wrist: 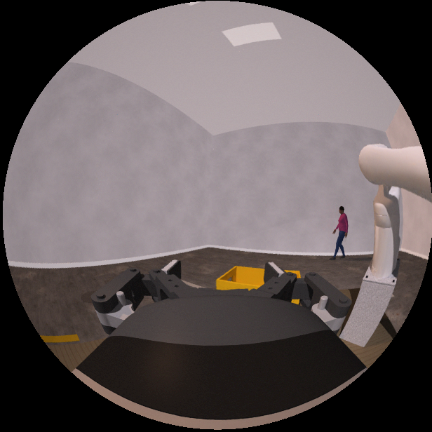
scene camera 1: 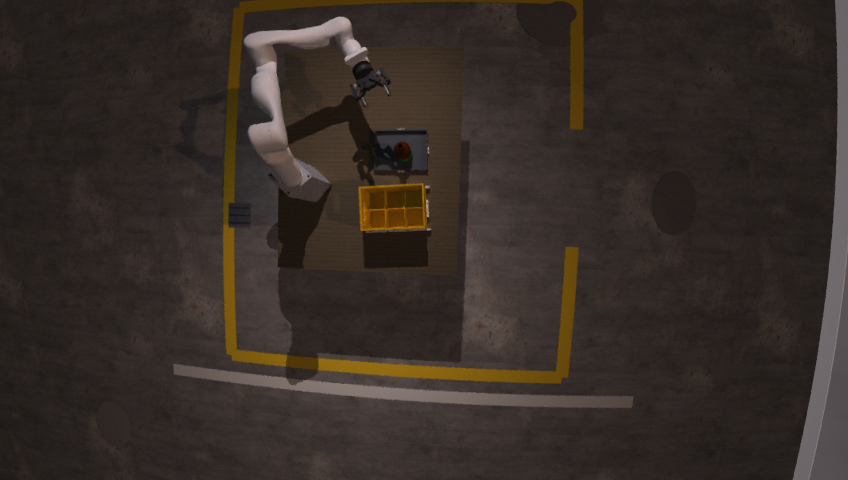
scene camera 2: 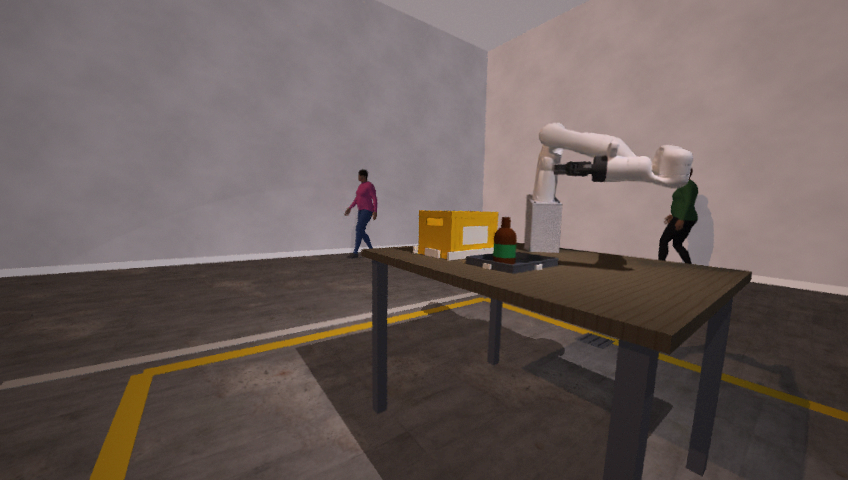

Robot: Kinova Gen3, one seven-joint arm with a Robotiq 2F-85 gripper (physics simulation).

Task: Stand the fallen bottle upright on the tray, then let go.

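Note:
My gripper (scene camera 1: pixel 378 101) is visible. Scene camera 2 shows the gripper (scene camera 2: pixel 552 169) as well, and the wrist view likewise shows the gripper (wrist: pixel 222 271).

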